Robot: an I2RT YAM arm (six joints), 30 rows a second.
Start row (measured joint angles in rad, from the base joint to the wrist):
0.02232 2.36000 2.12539 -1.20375 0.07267 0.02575
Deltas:
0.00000 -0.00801 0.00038 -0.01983 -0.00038 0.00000
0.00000 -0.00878 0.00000 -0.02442 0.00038 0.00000
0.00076 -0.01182 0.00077 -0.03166 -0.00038 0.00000
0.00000 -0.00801 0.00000 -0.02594 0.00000 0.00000
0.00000 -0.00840 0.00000 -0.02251 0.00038 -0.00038
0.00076 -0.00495 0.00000 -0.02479 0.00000 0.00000
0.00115 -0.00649 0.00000 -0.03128 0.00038 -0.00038
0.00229 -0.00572 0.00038 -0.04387 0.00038 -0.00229
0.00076 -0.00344 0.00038 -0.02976 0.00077 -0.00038
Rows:
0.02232 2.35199 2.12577 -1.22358 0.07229 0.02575
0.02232 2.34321 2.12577 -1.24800 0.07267 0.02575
0.02308 2.33139 2.12654 -1.27966 0.07229 0.02575
0.02308 2.32338 2.12654 -1.30560 0.07229 0.02575
0.02308 2.31498 2.12654 -1.32811 0.07267 0.02537
0.02384 2.31003 2.12654 -1.35290 0.07267 0.02537
0.02499 2.30354 2.12654 -1.38418 0.07305 0.02499
0.02728 2.29782 2.12692 -1.42805 0.07343 0.02270
0.02804 2.29438 2.12730 -1.45781 0.07420 0.02232

